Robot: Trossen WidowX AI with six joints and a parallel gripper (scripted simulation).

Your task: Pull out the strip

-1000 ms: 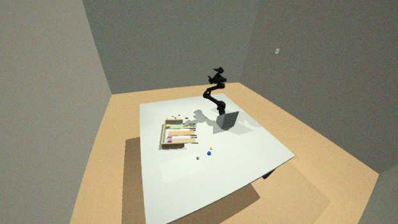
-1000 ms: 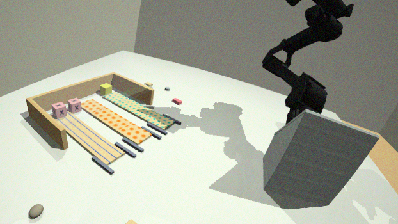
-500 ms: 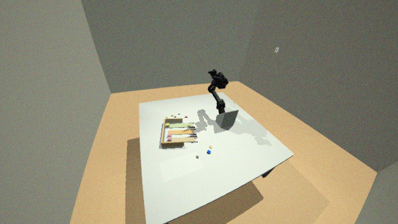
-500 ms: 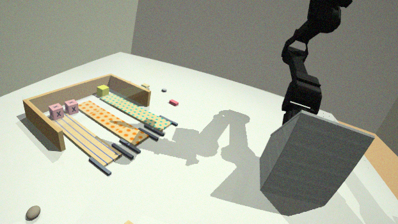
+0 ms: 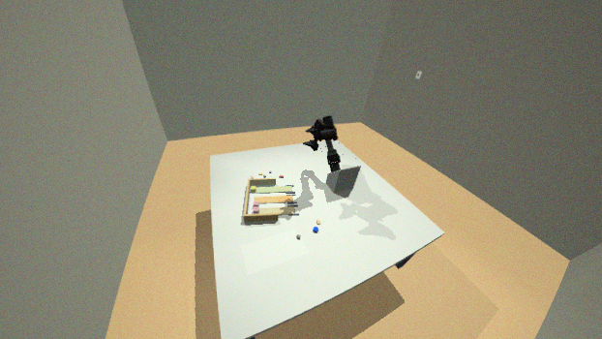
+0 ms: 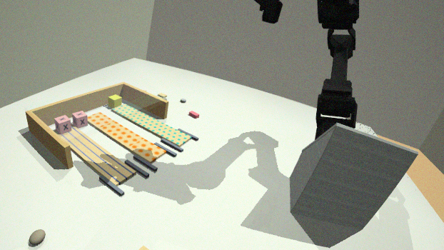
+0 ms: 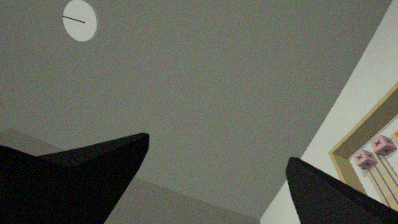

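My gripper tip is now 18 cm short of the orange dotted strip and 41 cm above it. Round my gripper tip: blue disc 6 cm ahead, 31 cm to the left, 41 cm below; red block 4 cm ahead, 20 cm to the right, 41 cm below.
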